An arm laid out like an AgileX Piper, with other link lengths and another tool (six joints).
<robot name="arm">
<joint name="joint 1" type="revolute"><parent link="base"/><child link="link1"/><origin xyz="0 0 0.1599" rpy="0 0 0"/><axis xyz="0 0 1"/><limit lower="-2.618" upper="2.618"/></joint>
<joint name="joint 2" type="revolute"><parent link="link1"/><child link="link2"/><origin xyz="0 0 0" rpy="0 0 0"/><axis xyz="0 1 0"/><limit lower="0" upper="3.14"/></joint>
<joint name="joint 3" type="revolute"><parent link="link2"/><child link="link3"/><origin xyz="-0.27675 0 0.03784" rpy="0 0 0"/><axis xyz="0 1 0"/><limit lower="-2.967" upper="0"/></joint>
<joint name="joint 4" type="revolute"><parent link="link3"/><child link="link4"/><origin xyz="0.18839 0 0.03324" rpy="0 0 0"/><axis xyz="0.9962 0 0.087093"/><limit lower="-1.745" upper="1.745"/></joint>
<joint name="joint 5" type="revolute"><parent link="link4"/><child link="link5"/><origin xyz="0 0 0" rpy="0 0 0"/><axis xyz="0 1 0"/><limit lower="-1.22" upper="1.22"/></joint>
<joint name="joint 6" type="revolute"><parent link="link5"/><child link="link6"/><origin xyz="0.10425 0 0.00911" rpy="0 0 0"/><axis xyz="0.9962 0 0.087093"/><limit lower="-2.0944" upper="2.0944"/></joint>
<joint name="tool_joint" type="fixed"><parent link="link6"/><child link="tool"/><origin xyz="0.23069 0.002 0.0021" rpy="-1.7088 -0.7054 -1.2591"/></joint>
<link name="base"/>
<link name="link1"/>
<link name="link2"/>
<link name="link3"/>
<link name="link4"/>
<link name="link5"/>
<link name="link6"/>
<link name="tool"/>
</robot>
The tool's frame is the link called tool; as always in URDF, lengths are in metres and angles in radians.
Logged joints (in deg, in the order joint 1, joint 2, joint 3, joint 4, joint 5, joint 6), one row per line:
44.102, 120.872, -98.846, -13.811, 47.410, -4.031
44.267, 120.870, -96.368, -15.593, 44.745, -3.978
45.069, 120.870, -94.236, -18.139, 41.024, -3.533
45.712, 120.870, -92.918, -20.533, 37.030, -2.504
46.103, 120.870, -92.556, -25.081, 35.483, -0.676
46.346, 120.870, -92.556, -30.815, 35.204, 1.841
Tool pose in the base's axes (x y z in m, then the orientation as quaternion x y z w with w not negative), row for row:
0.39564, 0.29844, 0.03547, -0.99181, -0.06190, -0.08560, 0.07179
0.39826, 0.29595, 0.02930, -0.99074, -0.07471, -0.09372, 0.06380
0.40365, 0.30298, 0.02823, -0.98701, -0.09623, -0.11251, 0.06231
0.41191, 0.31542, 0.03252, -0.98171, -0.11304, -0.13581, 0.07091
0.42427, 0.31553, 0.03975, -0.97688, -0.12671, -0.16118, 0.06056
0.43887, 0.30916, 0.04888, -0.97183, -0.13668, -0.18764, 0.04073
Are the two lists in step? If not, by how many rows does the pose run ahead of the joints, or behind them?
They are in step.
